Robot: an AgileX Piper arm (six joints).
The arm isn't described. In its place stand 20 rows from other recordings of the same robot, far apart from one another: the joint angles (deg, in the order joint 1, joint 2, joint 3, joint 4, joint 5, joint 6), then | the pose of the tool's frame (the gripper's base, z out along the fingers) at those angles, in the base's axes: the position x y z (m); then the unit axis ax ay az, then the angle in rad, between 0 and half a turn.
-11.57 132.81 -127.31 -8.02 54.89 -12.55 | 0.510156 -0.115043 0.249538 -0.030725 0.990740 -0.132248 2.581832
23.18 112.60 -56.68 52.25 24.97 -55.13 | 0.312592 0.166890 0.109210 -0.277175 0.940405 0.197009 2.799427
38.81 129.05 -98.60 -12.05 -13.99 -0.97 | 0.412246 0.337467 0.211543 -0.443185 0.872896 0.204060 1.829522
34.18 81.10 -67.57 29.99 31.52 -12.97 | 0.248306 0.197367 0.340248 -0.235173 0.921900 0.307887 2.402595
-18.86 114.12 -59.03 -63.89 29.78 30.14 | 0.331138 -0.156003 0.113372 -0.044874 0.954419 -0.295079 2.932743
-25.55 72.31 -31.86 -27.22 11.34 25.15 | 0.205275 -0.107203 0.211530 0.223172 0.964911 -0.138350 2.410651
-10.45 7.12 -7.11 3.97 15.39 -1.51 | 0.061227 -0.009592 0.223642 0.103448 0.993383 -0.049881 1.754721
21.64 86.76 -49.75 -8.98 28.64 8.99 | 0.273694 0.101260 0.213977 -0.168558 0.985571 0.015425 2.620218
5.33 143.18 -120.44 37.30 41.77 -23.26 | 0.538912 0.087172 0.139240 -0.059522 0.969896 0.236135 2.557595
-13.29 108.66 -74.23 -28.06 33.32 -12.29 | 0.384542 -0.114992 0.198340 -0.159999 0.960616 -0.227193 2.772247
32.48 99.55 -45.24 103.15 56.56 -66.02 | 0.222530 0.229314 0.192509 -0.128772 0.797155 0.589882 2.966468
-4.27 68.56 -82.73 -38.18 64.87 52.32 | 0.215714 -0.067174 0.454581 0.449967 0.876237 -0.172449 2.189248
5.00 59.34 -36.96 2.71 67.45 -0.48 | 0.142406 0.016448 0.241140 -0.039715 0.998923 0.024009 3.053272
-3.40 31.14 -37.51 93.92 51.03 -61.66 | 0.078969 0.066018 0.389083 -0.190365 0.801097 0.567455 1.787760
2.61 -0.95 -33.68 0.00 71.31 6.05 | -0.026427 -0.001205 0.285989 0.029989 0.998664 0.042086 2.126963
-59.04 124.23 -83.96 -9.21 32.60 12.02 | 0.221081 -0.383777 0.124126 0.527456 0.839785 -0.128650 2.833813
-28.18 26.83 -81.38 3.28 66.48 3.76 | -0.029669 0.021311 0.501303 0.260758 0.953671 -0.150055 1.717073
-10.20 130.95 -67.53 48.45 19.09 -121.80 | 0.390237 -0.047584 0.025271 -0.552566 0.833239 -0.019587 2.737392
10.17 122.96 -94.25 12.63 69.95 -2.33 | 0.409589 0.092465 0.169305 0.067451 -0.992725 -0.099734 3.064223
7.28 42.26 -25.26 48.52 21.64 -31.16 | 0.140563 0.043302 0.271515 -0.016280 0.968232 0.249522 2.126249
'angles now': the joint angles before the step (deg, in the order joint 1, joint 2, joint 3, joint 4, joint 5, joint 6). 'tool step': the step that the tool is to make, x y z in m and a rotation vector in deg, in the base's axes. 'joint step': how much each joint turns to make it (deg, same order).
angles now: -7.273 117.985 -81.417 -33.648 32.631 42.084
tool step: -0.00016 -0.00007 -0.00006 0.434 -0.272 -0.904
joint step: -0.001 0.000 0.001 0.000 0.112 1.032
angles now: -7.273 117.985 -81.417 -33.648 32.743 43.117
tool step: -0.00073 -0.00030 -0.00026 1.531 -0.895 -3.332
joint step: -0.001 0.001 0.000 0.000 0.521 3.738
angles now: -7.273 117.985 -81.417 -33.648 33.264 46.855
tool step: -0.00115 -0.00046 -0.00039 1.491 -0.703 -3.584
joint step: -0.001 0.000 0.001 -0.001 0.813 3.860
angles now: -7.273 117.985 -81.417 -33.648 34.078 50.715
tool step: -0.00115 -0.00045 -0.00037 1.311 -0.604 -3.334
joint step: 0.000 0.001 -0.002 0.001 0.815 3.539
